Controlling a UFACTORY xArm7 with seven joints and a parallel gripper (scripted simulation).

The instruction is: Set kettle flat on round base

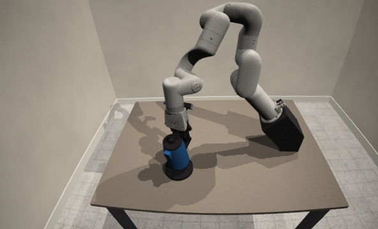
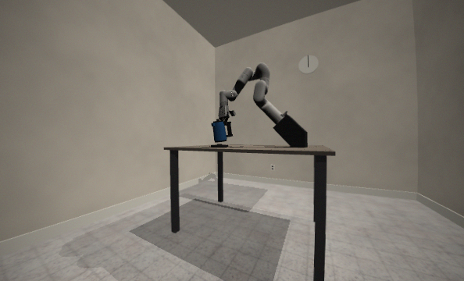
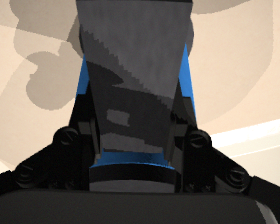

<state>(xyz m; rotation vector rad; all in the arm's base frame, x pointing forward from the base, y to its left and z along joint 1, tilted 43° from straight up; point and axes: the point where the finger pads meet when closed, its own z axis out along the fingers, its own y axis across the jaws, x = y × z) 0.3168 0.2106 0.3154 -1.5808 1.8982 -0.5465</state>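
Now: the blue kettle 60 mm below my hand and 20 mm to the left of it. The rest, counted from my hand: black round base 190 mm below, 50 mm to the left, 10 mm ahead.
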